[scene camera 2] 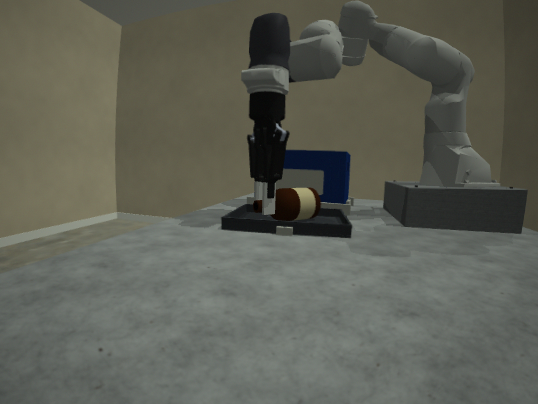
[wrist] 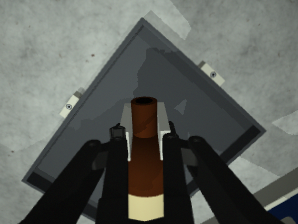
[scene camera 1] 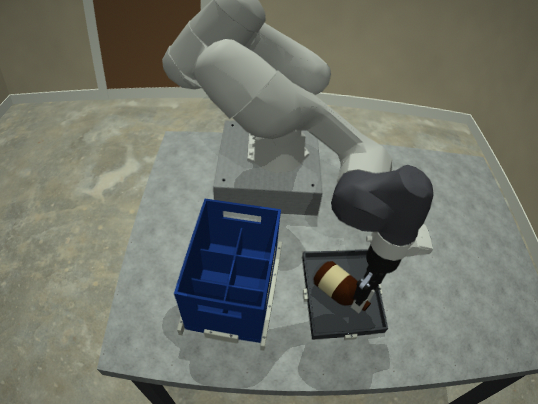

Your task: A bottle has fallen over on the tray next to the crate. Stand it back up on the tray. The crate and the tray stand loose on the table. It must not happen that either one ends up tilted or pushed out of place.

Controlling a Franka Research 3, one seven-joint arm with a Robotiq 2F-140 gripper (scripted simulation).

Labels:
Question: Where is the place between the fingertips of my gripper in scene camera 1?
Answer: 359,305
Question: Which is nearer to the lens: the brown bottle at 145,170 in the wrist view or the dark grey tray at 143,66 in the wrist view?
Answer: The brown bottle.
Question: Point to a blue crate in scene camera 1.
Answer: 241,313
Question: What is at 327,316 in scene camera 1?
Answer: A dark grey tray.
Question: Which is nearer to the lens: the brown bottle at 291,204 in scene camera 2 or the blue crate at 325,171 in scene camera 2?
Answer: The brown bottle.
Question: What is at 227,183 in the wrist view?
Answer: My gripper.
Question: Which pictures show the brown bottle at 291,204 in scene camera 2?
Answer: Scene camera 2, the wrist view and scene camera 1: all of them.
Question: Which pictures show my gripper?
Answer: Scene camera 2, the wrist view and scene camera 1: all of them.

